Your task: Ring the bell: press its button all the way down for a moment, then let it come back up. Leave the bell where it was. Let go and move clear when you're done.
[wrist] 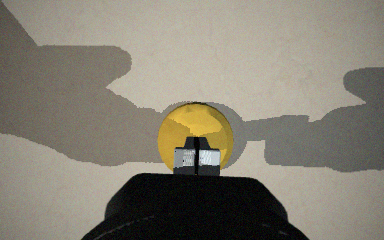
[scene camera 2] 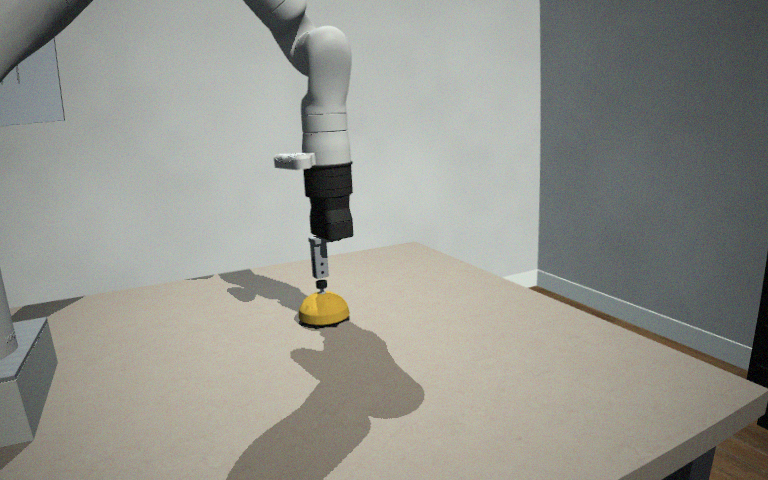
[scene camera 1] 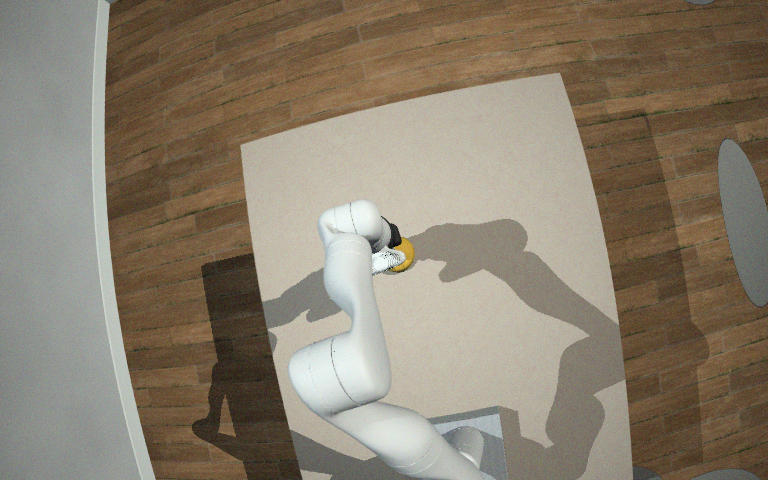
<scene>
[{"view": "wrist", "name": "my gripper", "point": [195, 149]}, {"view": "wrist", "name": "bell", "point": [196, 119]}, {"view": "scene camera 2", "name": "my gripper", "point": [320, 276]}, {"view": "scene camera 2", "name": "bell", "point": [321, 309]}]
</scene>
